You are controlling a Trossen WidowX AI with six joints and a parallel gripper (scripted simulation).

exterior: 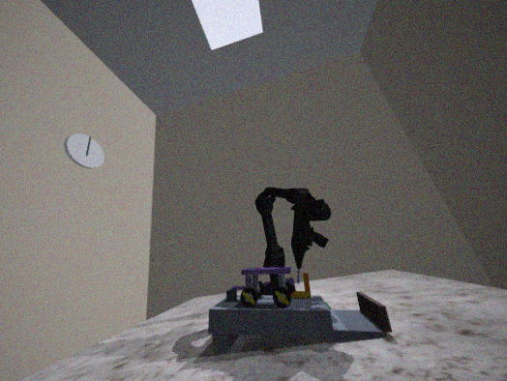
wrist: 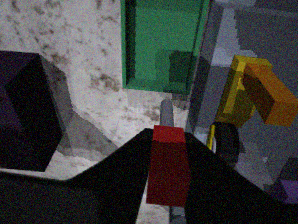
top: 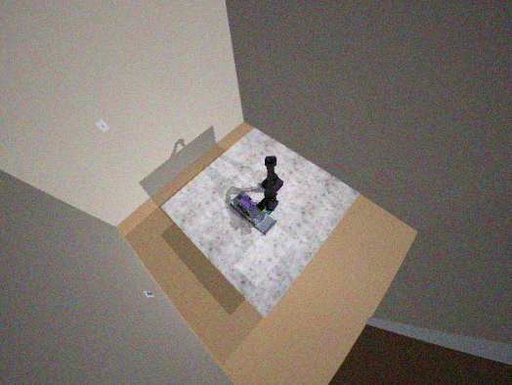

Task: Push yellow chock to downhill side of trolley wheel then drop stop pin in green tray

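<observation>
My gripper tip is now right at the red-headed stop pin. Round my gripper tip: purple trolley 100 mm ahead, 110 mm to the right, 20 mm below; yellow chock 60 mm ahead, 20 mm to the right, 50 mm below; grey ramp 100 mm ahead, 110 mm to the right, 90 mm below.
</observation>
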